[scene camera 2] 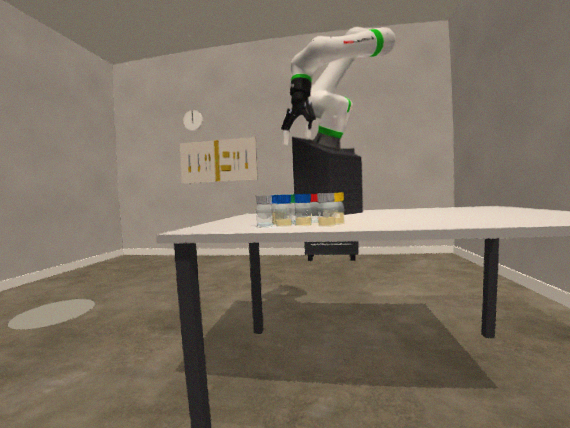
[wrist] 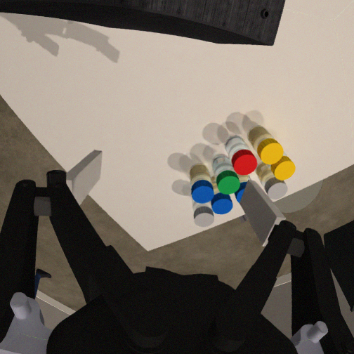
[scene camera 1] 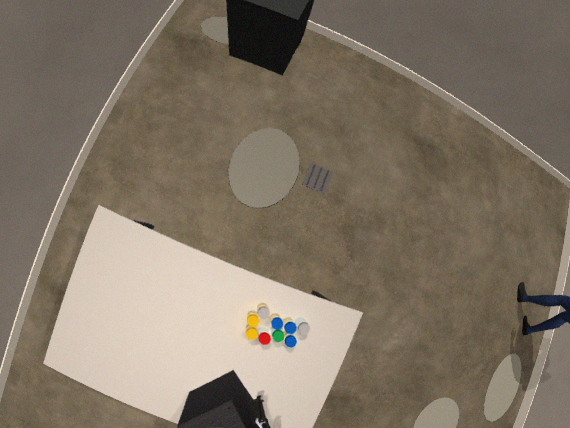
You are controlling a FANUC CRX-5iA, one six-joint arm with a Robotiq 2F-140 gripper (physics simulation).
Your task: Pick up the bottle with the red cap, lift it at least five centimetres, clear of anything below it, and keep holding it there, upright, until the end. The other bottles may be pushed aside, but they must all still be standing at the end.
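Observation:
The red-capped bottle stands upright on the white table. It is at the edge of a tight cluster, between a green-capped bottle and a yellow-capped bottle. In scene camera 2 its body is mostly hidden behind other bottles. My gripper is open and empty, pointing down high above the table and apart from the bottles. In the wrist view the cluster lies towards the right finger, which partly covers a blue-capped bottle.
Other bottles stand close by: blue caps, grey caps and another yellow cap. The table has a corner near the cluster. The arm's dark pedestal stands at its opposite side.

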